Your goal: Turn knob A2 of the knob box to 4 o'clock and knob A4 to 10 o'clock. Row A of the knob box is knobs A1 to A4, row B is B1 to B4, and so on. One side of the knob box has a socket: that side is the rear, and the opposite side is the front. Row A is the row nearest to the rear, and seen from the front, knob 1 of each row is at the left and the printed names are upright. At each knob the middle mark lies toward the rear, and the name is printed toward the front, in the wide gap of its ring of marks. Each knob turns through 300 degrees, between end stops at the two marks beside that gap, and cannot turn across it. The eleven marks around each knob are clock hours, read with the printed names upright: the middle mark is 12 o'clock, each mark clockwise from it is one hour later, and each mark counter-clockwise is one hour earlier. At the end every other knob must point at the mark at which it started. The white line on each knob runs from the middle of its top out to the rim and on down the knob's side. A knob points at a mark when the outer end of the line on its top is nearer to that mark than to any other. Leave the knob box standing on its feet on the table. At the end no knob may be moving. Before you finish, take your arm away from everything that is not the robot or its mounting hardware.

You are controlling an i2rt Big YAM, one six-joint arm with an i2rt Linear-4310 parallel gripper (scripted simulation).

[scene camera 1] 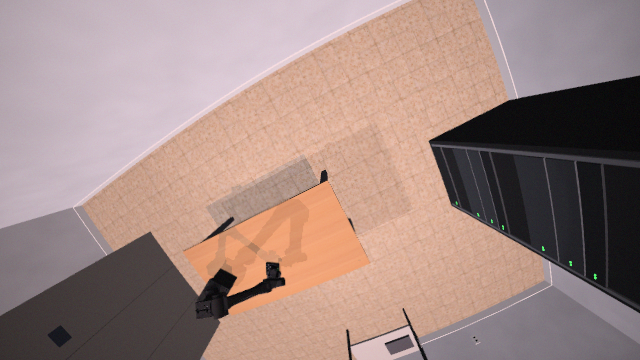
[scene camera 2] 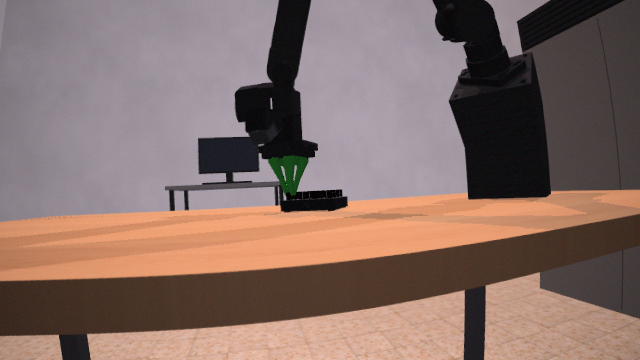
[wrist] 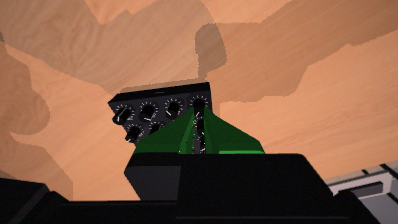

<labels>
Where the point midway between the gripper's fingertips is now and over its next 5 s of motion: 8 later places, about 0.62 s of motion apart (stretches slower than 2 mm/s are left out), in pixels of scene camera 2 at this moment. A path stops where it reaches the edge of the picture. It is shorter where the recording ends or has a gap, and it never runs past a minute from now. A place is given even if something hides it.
My gripper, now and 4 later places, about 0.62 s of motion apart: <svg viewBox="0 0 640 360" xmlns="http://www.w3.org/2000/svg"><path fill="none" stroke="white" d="M290 195L290 192L288 177L285 144L286 114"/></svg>
</labels>
